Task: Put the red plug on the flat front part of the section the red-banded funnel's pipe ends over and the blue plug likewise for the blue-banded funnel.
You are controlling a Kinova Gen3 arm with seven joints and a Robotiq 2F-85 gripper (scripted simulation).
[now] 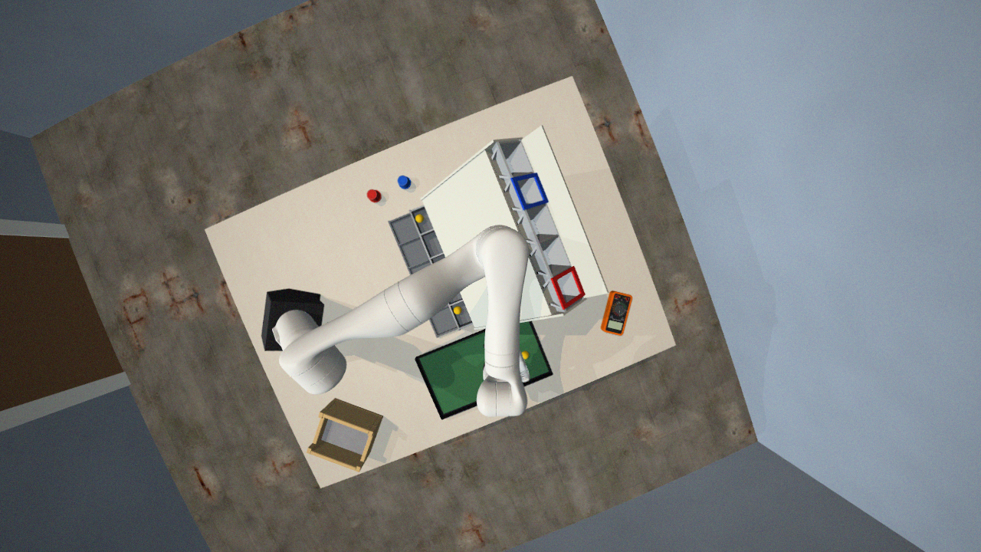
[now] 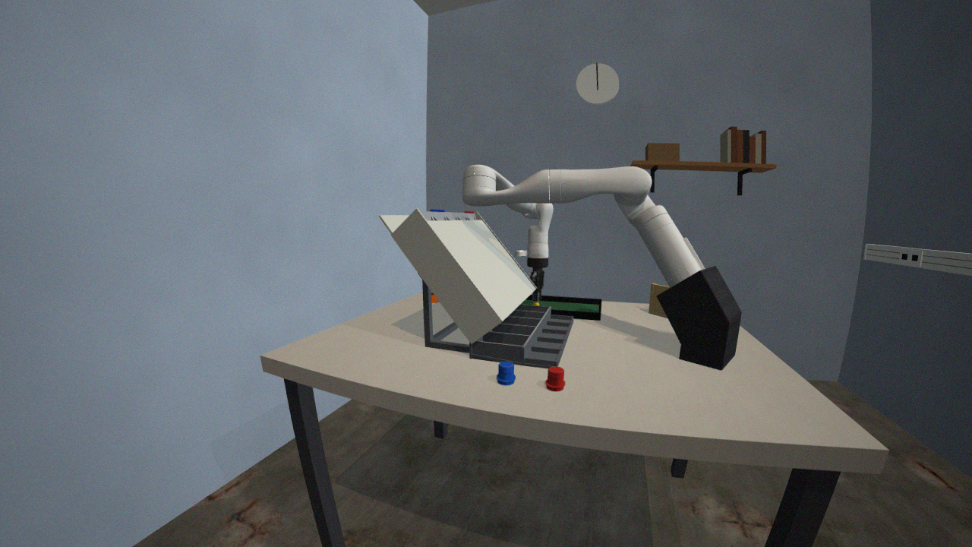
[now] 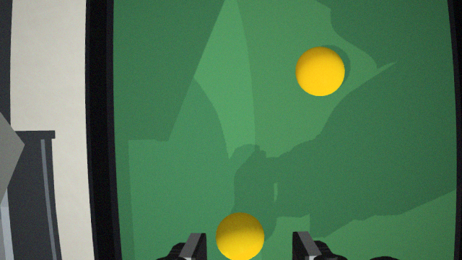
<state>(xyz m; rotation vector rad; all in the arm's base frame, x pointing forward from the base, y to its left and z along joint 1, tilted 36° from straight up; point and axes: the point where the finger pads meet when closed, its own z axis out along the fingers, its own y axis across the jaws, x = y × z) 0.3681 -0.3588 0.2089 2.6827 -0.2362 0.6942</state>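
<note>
The green marble tray lies 5 cm behind my hand, 4 cm below it and 1 cm to the right of it. Round my hand: orange multimeter 38 cm ahead, 13 cm to the right, 3 cm below; white sloped cover 27 cm to the left, 16 cm ahead, 16 cm above; wooden frame 50 cm behind, 9 cm to the left.
</note>
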